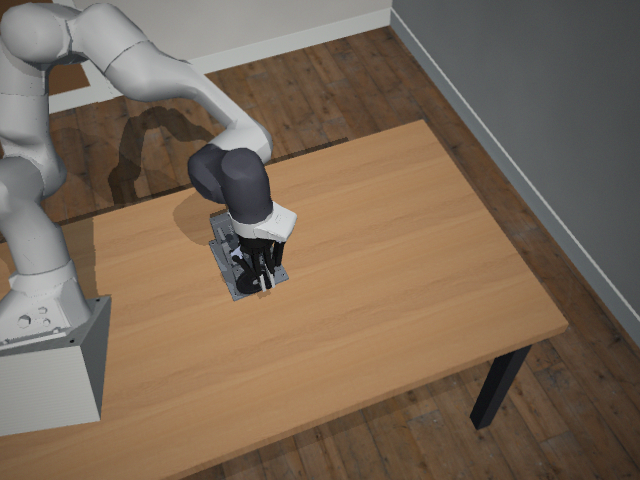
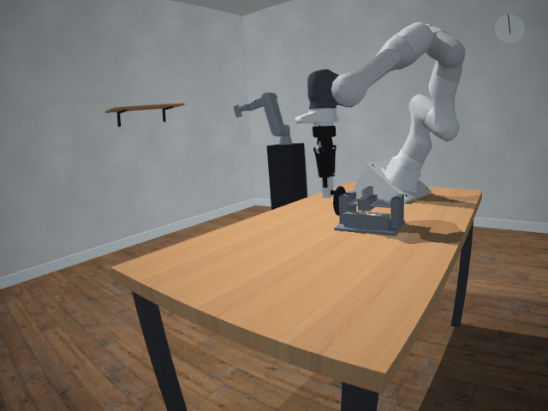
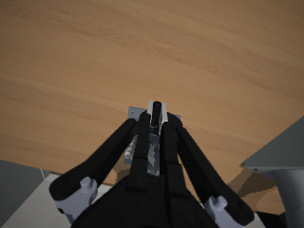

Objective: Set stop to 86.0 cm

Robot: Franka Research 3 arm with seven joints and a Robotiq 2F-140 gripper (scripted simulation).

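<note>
Now: the black handwheel 2 cm to the left of my hand and 2 cm below it. Also, from my hand: sliding stop block (13 cm to the left, 3 cm below).
</note>
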